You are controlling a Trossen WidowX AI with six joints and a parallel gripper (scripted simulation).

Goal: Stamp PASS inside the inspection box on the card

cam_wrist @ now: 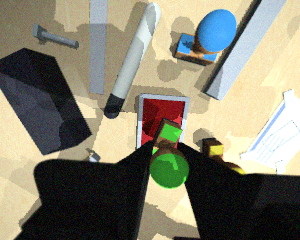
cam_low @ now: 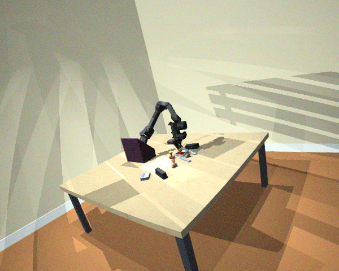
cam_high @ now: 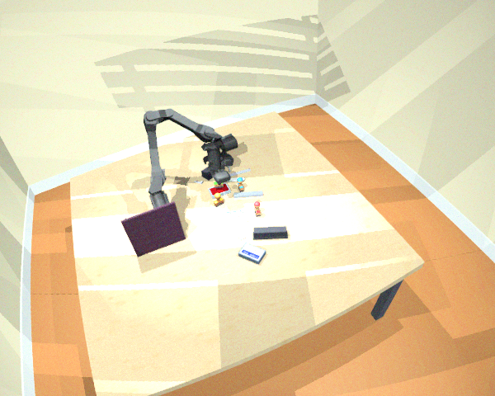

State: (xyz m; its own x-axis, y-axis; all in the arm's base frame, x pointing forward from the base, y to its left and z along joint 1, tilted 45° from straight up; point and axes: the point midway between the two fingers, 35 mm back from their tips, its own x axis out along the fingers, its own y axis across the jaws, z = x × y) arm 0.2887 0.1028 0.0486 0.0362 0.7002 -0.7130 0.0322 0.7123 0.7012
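My gripper tip is now 50 mm above the red ink pad. Also, from my gripper tip: green-knobbed stamp: right at my gripper tip; white pen: 60 mm ahead, 50 mm to the left, 50 mm below; yellow-knobbed stamp: 40 mm behind, 70 mm to the right, 40 mm below.
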